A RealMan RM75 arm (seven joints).
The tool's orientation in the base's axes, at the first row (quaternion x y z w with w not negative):
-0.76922 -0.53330 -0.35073 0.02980
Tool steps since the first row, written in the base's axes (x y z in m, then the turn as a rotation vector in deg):
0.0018 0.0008 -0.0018 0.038 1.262 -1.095
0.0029 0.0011 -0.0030 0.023 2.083 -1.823
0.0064 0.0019 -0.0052 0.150 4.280 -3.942
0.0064 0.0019 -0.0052 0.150 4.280 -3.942
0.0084 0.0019 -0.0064 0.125 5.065 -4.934
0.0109 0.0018 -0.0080 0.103 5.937 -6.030
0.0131 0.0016 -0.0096 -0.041 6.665 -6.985
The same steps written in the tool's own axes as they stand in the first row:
-0.0001 0.0006 0.0026 0.390 -0.869 1.373
-0.0003 0.0010 0.0042 0.628 -1.473 2.258
-0.0003 0.0029 0.0080 1.198 -3.006 4.839
-0.0003 0.0029 0.0080 1.198 -3.006 4.839
-0.0006 0.0042 0.0099 1.254 -3.689 5.902
-0.0011 0.0058 0.0123 1.321 -4.442 7.081
-0.0018 0.0072 0.0145 1.330 -5.189 8.032

